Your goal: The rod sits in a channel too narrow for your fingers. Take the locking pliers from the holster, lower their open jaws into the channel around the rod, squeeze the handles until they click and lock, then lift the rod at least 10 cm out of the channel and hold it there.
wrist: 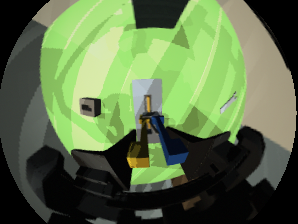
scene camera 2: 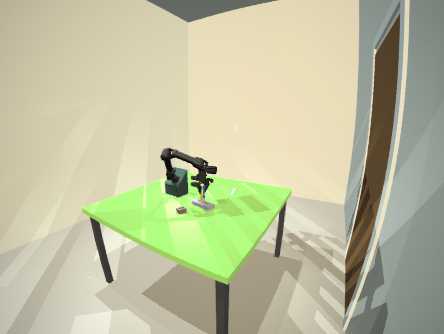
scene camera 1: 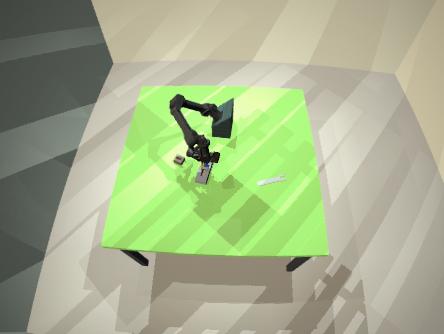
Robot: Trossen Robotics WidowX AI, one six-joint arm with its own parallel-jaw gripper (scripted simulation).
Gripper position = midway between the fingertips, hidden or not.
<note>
In view: the gripper (wrist: 151, 130) and a grey channel block (wrist: 141, 87).
</note>
